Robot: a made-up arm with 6 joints. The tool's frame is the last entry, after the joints.
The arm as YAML. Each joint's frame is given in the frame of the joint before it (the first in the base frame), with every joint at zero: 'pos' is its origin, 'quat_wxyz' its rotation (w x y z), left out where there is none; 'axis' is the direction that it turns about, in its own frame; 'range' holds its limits. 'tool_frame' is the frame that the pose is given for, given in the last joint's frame.
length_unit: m
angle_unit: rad
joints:
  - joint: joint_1
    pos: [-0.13, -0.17, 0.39]
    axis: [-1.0, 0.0, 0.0]
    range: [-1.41, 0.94]
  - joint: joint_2
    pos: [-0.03, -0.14, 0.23]
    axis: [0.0, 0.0, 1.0]
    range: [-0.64, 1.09]
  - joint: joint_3
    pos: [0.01, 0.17, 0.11]
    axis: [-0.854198, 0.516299, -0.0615]
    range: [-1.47, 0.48]
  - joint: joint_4
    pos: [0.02, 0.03, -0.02]
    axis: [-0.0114, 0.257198, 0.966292]
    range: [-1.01, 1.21]
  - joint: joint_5
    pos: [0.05, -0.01, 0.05]
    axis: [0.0, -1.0, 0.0]
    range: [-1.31, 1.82]
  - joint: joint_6
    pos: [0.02, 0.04, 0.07]
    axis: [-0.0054, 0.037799, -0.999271]
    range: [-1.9, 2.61]
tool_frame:
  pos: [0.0, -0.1, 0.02]
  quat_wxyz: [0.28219, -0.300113, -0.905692, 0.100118]
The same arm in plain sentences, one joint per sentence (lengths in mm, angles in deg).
The arm has six revolute joints in a row. What follows holds with every joint at zero, and every direction is one of the base frame's.
The first joint is mounted 130.0 mm along -x and 170.0 mm along -y and 390.0 mm along +z from the base frame's origin and rotates about -x, from -80.79 to 53.86 deg.
The second joint is mounted 30.0 mm along -x and 140.0 mm along -y and 230.0 mm along +z from the first joint and rotates about +z, from -36.67 to 62.45 deg.
The third joint is mounted 10.0 mm along +x and 170.0 mm along +y and 110.0 mm along +z from the second joint and rotates about the direction (-0.854198, 0.516299, -0.0615), from -84.22 to 27.50 deg.
The fourth joint is mounted 20.0 mm along +x and 30.0 mm along +y and 20.0 mm along -z from the third joint and rotates about the direction (-0.0114, 0.257198, 0.966292), from -57.87 to 69.33 deg.
The fifth joint is mounted 50.0 mm along +x and 10.0 mm along -y and 50.0 mm along +z from the fourth joint and rotates about -y, from -75.06 to 104.28 deg.
The sixth joint is mounted 20.0 mm along +x and 40.0 mm along +y and 70.0 mm along +z from the fifth joint and rotates about the direction (-0.0054, 0.037799, -0.999271), from -108.86 to 149.54 deg.
The tool frame, which is the frame that the pose is given for, is mounted 100.0 mm along -y and 20.0 mm along +z from the sixth joint; its axes are the base frame's turned by roll -156.86, pitch -26.81 and yaw 137.75 deg (as in URDF: about the fixed x, then y, then z).

